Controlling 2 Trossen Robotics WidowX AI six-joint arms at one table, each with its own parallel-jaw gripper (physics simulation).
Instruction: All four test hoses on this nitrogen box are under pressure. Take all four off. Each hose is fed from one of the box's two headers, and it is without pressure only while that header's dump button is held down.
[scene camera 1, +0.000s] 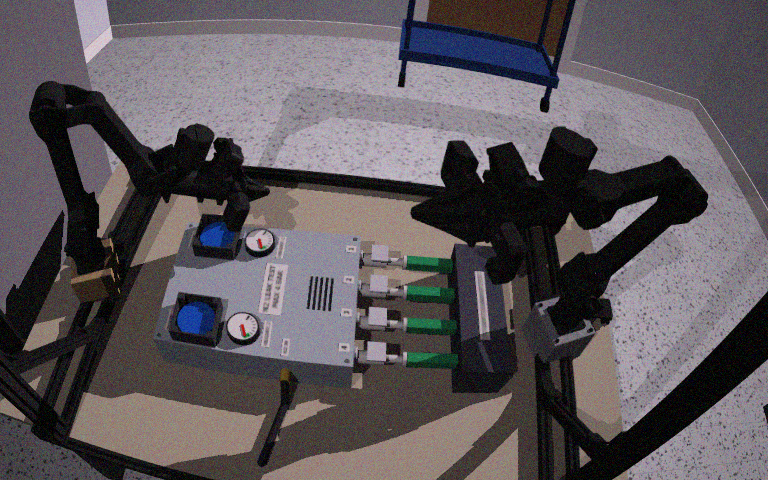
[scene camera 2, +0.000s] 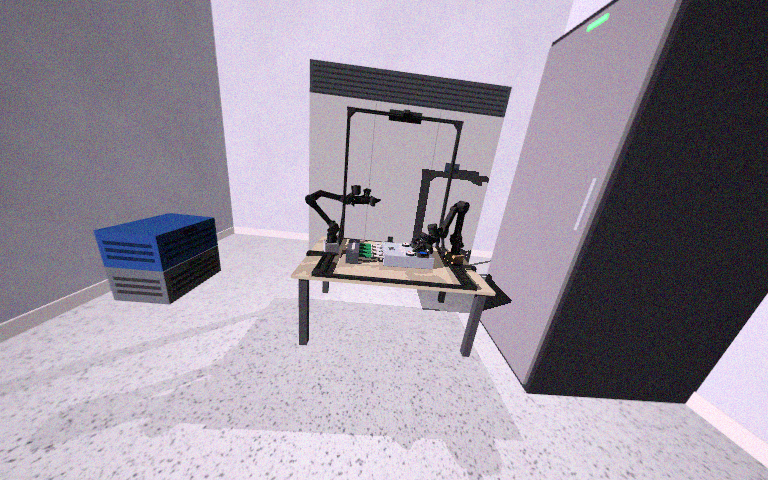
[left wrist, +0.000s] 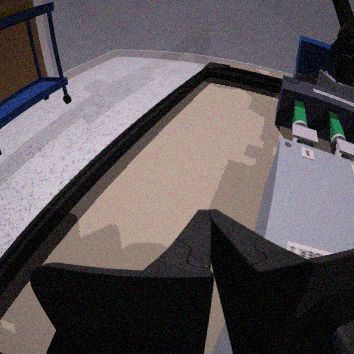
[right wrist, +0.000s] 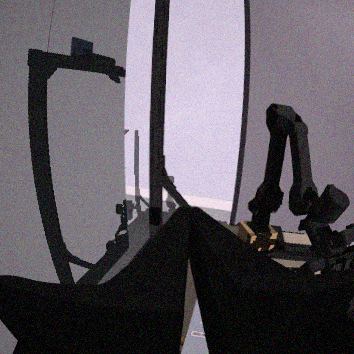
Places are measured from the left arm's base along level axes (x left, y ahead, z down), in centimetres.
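Pixels of known places: left gripper, fingertip midpoint: (scene camera 1: 269, 192) (scene camera 2: 412, 251) (left wrist: 206, 218); right gripper, fingertip midpoint: (scene camera 1: 411, 213) (scene camera 2: 380, 200) (right wrist: 186, 216); left arm's base at its link origin: (scene camera 1: 90, 260) (scene camera 2: 455, 253) (right wrist: 258, 226); right arm's base at its link origin: (scene camera 1: 566, 318) (scene camera 2: 331, 241) (left wrist: 341, 79).
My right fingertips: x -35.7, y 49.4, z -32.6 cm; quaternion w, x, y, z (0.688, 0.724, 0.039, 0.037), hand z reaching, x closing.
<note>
Ahead of a thing's pixels: the offset from my right fingertips to its top centre. "*": to the spot under its first point.
The pale blue-grey nitrogen box @[* dx +25.1, dy -5.0, dz +33.0 cm] (scene camera 1: 305, 254) (scene camera 2: 408, 260) (left wrist: 305, 200) lies on the table. Its two blue dump buttons, the upper one @[* dx +33.4, dy -20.8, dz +31.4 cm] (scene camera 1: 215, 234) and the lower one @[* dx +15.4, dy -27.9, dz +31.3 cm] (scene camera 1: 195, 318), sit in black surrounds. Four green hoses, labelled 1 @[* dx +17.9, dy +16.2, dz +34.5 cm] (scene camera 1: 428, 263), 2 (scene camera 1: 428, 294), 3 (scene camera 1: 428, 326) and 4 @[* dx -1.1, dy +8.1, dz +34.5 cm] (scene camera 1: 430, 359), are on the fittings at the box's right edge. My left gripper (scene camera 1: 267, 191) (left wrist: 206, 218) is shut and empty, above the box's back edge; a dark part below it hides the upper button's right edge. My right gripper (scene camera 1: 415, 212) (scene camera 2: 378, 200) (right wrist: 186, 216) is shut and empty, raised behind the hoses.
A dark block (scene camera 1: 467, 356) (scene camera 2: 352, 252) stands at the hoses' far ends. Two gauges (scene camera 1: 259, 242) (scene camera 1: 242, 327) sit beside the buttons. A black line with a yellow fitting @[* dx -3.3, dy -19.6, dz +39.6 cm] (scene camera 1: 275, 424) runs from the box's front. Black frame rails (scene camera 1: 339, 178) edge the table.
</note>
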